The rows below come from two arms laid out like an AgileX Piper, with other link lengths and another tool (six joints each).
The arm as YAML. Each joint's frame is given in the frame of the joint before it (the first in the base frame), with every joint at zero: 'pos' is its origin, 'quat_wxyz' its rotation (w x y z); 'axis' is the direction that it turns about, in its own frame. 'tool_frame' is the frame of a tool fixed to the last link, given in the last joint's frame.
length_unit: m
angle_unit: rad
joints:
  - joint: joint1
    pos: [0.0, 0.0, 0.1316]
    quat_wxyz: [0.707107, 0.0, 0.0, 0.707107]
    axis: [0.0, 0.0, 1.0]
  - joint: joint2
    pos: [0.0, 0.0, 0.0]
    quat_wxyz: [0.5, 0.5, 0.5, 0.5]
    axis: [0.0, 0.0, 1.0]
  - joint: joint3
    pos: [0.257, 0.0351, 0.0]
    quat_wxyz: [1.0, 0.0, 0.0, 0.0]
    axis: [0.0, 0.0, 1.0]
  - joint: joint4
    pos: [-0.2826, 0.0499, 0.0]
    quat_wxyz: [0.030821, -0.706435, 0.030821, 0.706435]
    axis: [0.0, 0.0, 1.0]
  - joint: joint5
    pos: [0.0, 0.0, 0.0]
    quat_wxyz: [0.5, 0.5, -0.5, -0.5]
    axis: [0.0, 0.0, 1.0]
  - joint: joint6
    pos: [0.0, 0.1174, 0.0]
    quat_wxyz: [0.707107, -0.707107, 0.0, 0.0]
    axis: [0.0, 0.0, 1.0]
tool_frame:
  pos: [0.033, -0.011, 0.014]
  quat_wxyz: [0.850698, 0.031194, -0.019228, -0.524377]
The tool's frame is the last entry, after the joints.
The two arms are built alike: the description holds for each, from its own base.
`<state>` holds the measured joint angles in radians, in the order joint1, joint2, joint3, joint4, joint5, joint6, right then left.
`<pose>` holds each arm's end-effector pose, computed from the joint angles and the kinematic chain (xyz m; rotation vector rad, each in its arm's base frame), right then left.
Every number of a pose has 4 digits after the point. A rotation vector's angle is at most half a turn.
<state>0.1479 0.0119 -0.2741 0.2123 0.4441 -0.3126 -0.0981 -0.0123 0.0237 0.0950 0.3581 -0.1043</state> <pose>0.1298 0.0463 0.3114 1.4915 1.3603 1.5376 0.1614 0.0001 0.2055 1.8613 1.1043 1.2844</pose>
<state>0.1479 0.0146 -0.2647 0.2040 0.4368 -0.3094 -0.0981 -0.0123 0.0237 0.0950 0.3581 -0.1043</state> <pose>0.1316 0.0461 0.3081 1.4951 1.3615 1.5280 0.1614 0.0001 0.2055 1.8613 1.1043 1.2844</pose>
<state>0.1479 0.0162 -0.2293 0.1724 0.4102 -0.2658 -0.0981 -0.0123 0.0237 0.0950 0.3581 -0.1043</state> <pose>0.1369 0.0441 0.2973 1.5269 1.3456 1.5185 0.1614 0.0001 0.2055 1.8613 1.1043 1.2844</pose>
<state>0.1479 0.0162 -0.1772 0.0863 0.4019 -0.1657 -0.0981 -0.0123 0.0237 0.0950 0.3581 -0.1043</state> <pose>0.1444 0.0399 0.2771 1.5974 1.3330 1.4741 0.1614 0.0001 0.2055 1.8613 1.1043 1.2844</pose>
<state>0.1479 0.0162 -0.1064 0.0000 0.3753 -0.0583 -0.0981 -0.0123 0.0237 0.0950 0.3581 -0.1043</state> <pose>0.1521 0.0357 0.2518 1.6687 1.3142 1.4339 0.1614 0.0001 0.2055 1.8613 1.1043 1.2844</pose>
